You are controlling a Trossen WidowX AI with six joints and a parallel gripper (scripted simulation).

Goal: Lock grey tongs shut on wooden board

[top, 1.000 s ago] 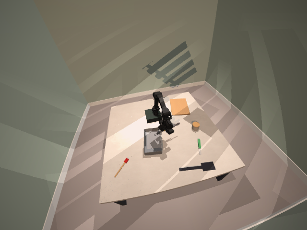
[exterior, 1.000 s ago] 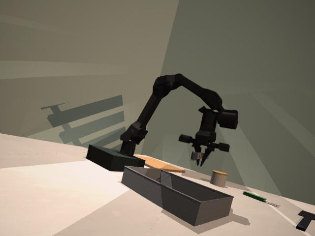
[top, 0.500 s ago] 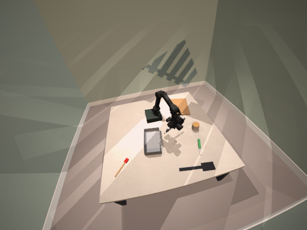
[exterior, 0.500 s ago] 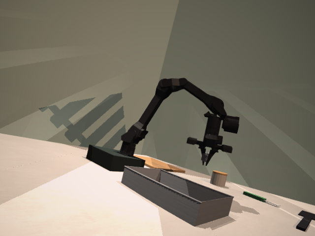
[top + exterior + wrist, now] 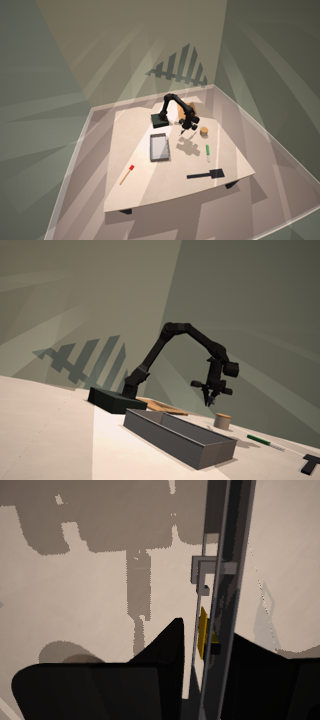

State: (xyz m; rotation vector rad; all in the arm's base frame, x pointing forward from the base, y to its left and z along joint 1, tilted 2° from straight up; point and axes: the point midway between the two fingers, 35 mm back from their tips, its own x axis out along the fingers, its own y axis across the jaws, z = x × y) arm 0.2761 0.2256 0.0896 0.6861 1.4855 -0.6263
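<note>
Now: gripper tip 42 cm past the wooden board, 12 cm to the right of it and 10 cm above it. From my gripper tip the other things lie so: green-handled tool (26 cm ahead, 13 cm to the left, 10 cm below); then cork-lidded jar (19 cm to the left, 7 cm below, 1 cm ahead); then grey roasting tin (32 cm to the right, 9 cm ahead, 8 cm below).
</note>
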